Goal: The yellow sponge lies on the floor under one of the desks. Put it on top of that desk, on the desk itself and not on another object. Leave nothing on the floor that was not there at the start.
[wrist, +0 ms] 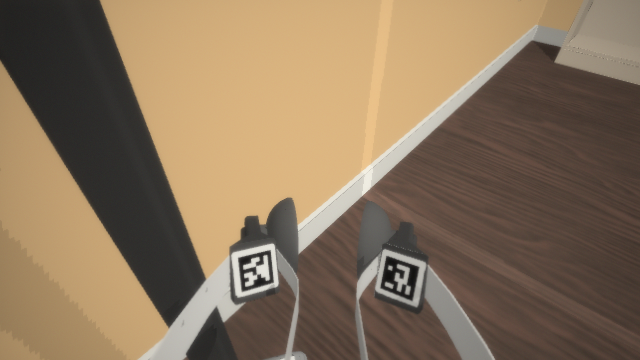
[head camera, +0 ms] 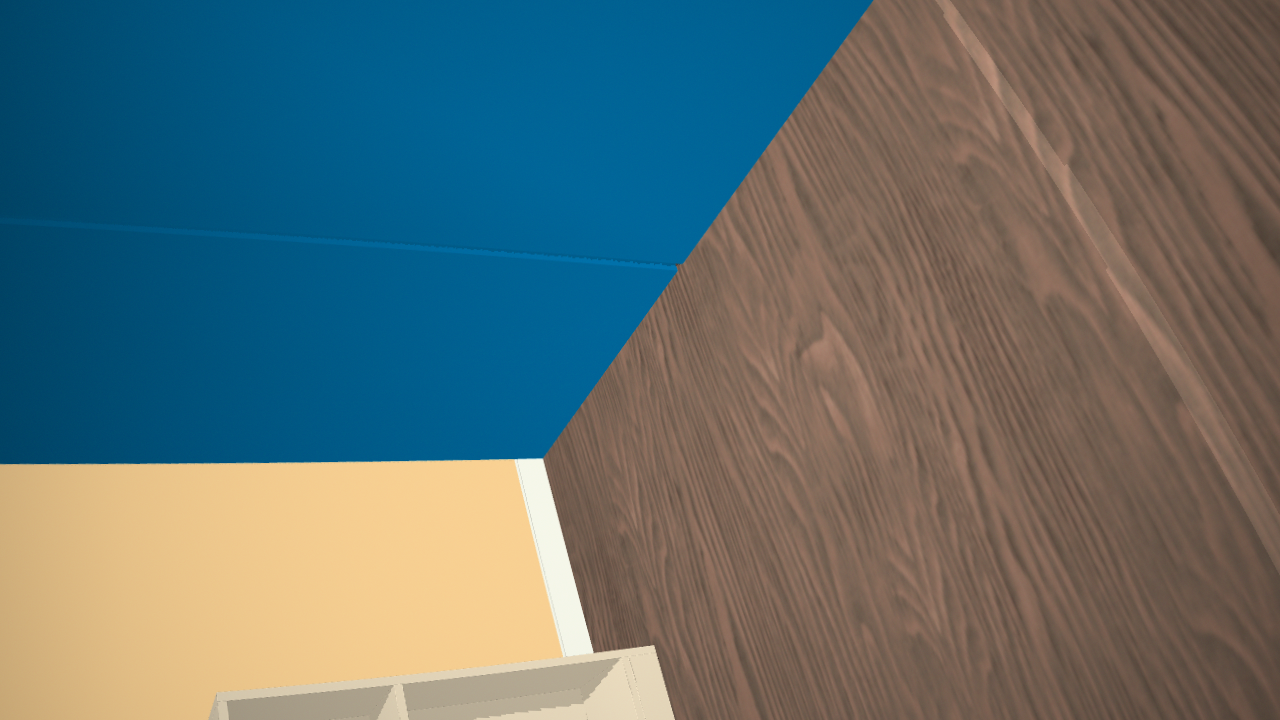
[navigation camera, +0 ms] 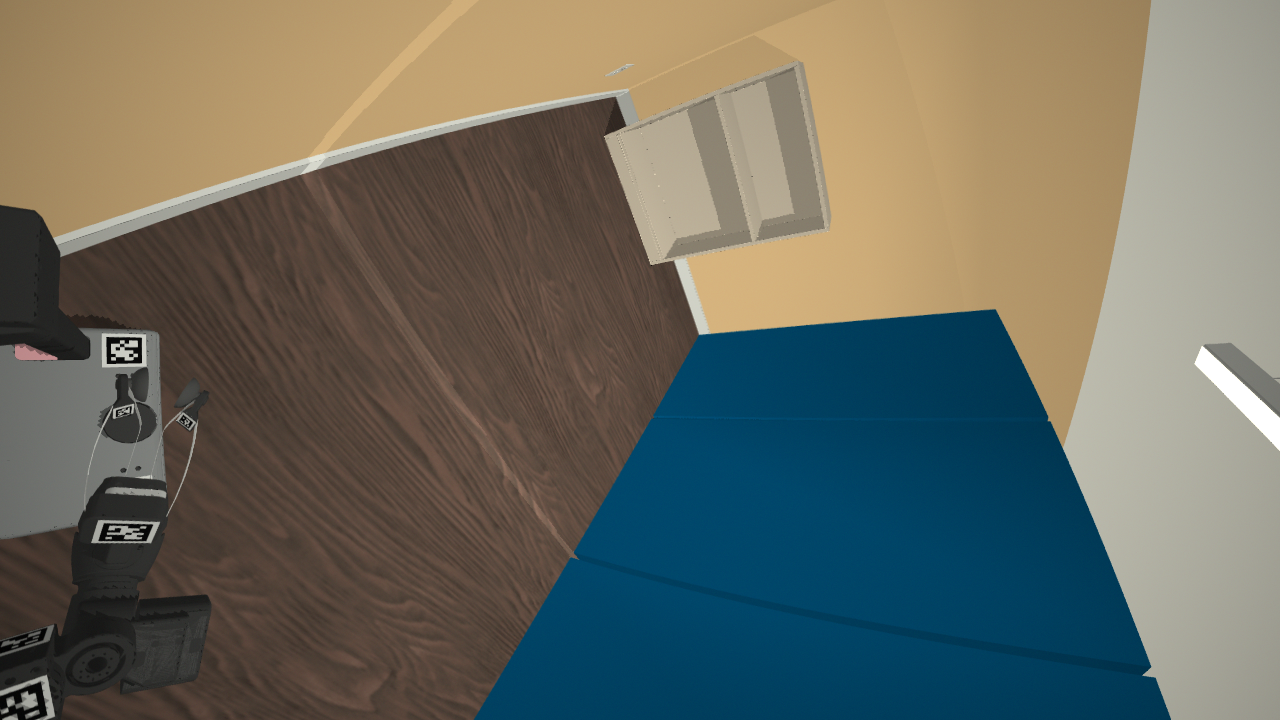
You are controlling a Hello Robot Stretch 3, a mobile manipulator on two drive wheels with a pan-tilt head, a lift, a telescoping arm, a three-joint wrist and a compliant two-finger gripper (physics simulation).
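Where they show: gripper, fingertip midpoint: (navigation camera: 169, 375); robot's base at its link origin: (navigation camera: 129, 418).
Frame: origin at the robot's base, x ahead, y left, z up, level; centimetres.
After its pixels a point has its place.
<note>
My gripper (navigation camera: 163, 390) @(x 4.6, y 7.3, z 55.9 cm) (wrist: 328, 225) @(x 4.6, y 7.3, z 55.9 cm) is open and empty. In the wrist view its two dark fingertips stand apart with wall, skirting and wood floor behind them. In the navigation camera view it is at the left, above the edge of the robot's grey base. The yellow sponge does not show in these views. No desk can be made out in them.
Tall blue panels (head camera: 358, 358) (navigation camera: 859, 510) stand along the floor. A beige two-compartment shelf unit (head camera: 400, 702) @(x 213.6, y 74.4, z 66.8 cm) (navigation camera: 750, 201) @(x 212.6, y 92.5, z 67.6 cm) stands by the far wall; part of it shows in the wrist view. The dark wood floor (head camera: 850, 447) @(x 147.4, y 13.8, z 0.0 cm) (navigation camera: 358, 402) @(x 47.7, y -0.5, z 0.0 cm) (wrist: 540, 165) meets yellow walls with white skirting.
</note>
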